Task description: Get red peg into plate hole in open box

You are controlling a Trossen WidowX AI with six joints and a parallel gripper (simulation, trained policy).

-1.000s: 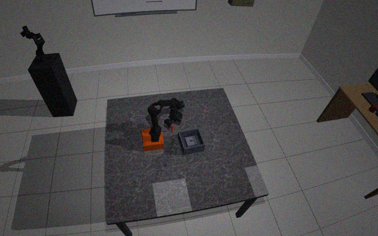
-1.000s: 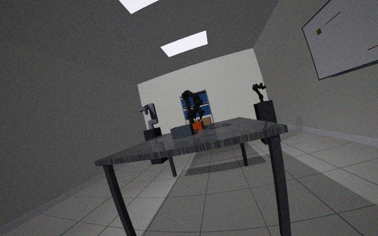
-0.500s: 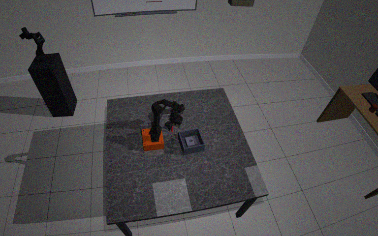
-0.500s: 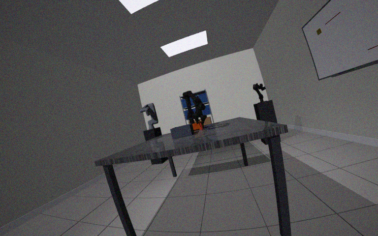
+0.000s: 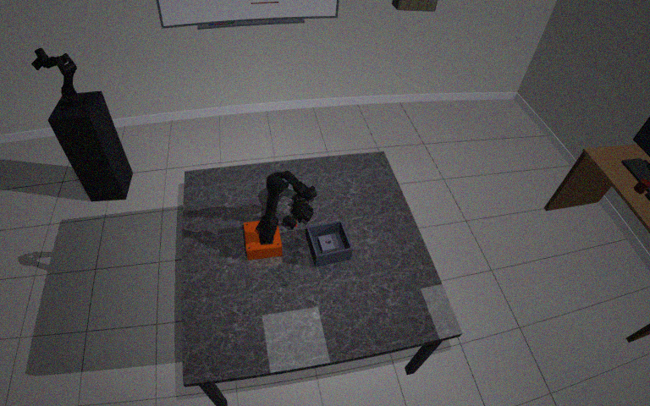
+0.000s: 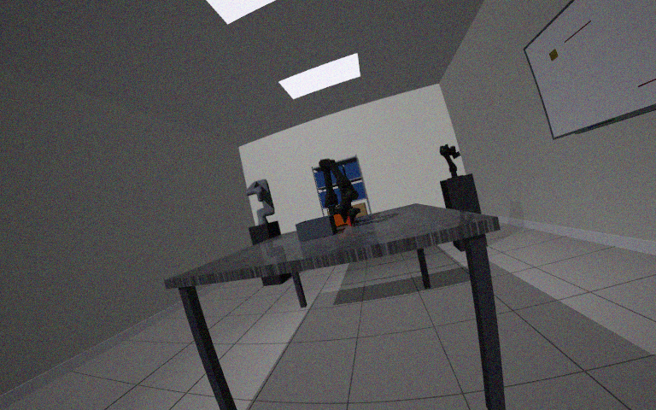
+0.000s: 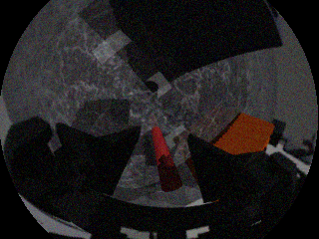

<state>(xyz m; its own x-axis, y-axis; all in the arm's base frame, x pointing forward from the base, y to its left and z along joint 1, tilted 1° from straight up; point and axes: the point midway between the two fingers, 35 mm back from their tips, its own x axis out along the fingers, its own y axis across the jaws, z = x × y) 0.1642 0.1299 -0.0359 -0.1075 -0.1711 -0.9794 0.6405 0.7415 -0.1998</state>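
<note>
My gripper tip is now 16 cm short of the light plate, 15 cm to the left of it and 3 cm below it. Round my gripper tip: grey box: 16 cm ahead, 15 cm to the right, 1 cm above; then red peg: 2 cm above, 1 cm to the left.
</note>
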